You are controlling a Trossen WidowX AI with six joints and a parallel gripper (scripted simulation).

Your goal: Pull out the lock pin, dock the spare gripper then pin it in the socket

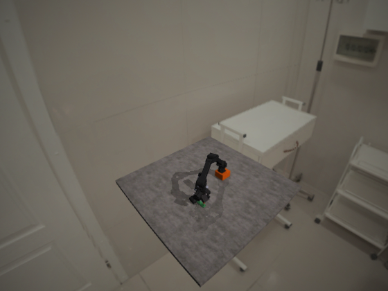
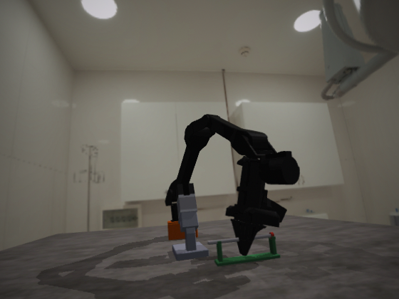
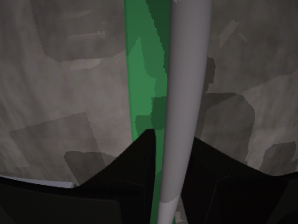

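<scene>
My gripper tip is 1 cm to the right of the green rack and 1 cm below it. Round my gripper tip: spare gripper 13 cm behind, 11 cm above, 10 cm to the right; grey mount 12 cm behind, 10 cm to the right, 4 cm above.
</scene>
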